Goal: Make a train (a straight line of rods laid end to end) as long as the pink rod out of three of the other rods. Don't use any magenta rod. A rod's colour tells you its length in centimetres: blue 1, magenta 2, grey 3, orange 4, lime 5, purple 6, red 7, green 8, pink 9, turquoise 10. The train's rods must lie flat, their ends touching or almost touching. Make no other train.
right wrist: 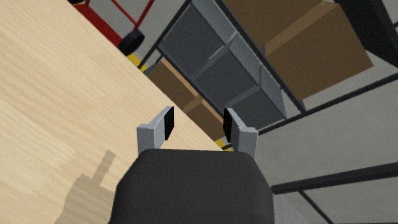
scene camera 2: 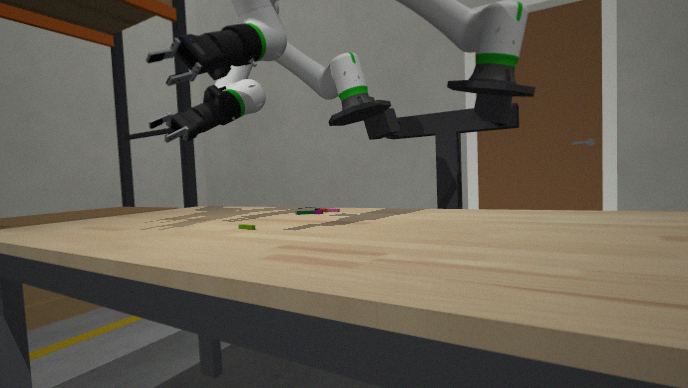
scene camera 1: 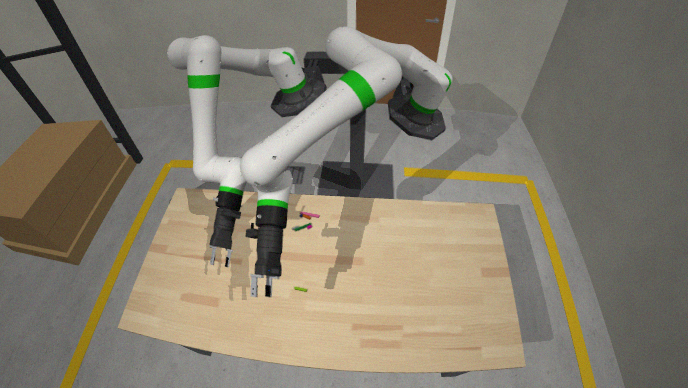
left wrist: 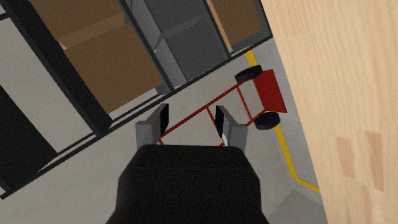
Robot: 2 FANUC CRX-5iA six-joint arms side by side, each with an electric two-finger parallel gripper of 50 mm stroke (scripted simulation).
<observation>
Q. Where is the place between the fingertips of my left gripper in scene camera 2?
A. At 158, 69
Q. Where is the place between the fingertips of my right gripper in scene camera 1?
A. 219, 265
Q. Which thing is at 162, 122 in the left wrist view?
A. My left gripper.
</observation>
